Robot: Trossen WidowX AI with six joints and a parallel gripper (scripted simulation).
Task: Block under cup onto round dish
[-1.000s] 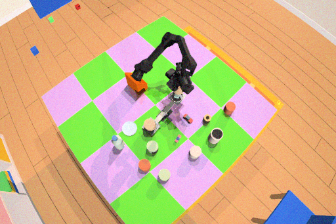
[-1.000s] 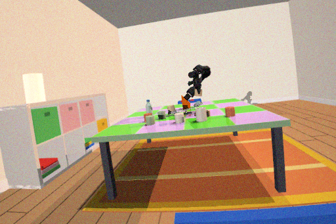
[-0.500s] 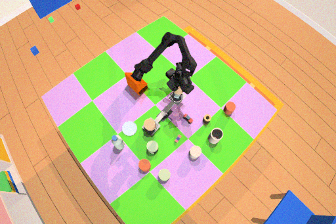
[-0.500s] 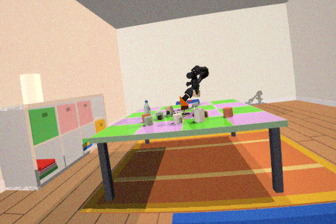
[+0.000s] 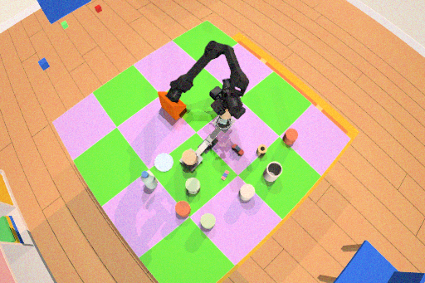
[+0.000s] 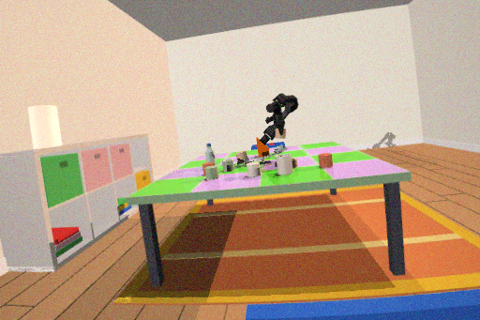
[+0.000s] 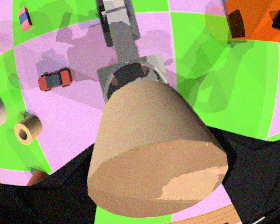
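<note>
Now: gripper tip 20 mm to the right of the tan cup and 10 mm below it. Round my gripper tip: toy car: 150 mm ahead, 50 mm to the right, 160 mm below; then grey block: 10 mm to the right, 80 mm below; then small grey balance: 10 mm ahead, 140 mm to the right, 150 mm below.
</note>
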